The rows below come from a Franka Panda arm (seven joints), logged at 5 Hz.
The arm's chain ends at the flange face. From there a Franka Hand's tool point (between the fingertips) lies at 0.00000 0.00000 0.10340 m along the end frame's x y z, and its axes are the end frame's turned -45 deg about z.
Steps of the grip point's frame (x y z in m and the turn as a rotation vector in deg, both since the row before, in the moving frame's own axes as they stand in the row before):
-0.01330 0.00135 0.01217 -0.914 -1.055 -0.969
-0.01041 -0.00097 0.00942 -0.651 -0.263 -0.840
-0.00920 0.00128 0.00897 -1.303 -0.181 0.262
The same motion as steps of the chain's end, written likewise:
-0.00829 0.00785 0.01220 -1.392 -0.100 -0.969
-0.00855 0.00551 0.00943 -0.646 0.274 -0.840
-0.00703 0.00551 0.00900 -1.049 0.793 0.262

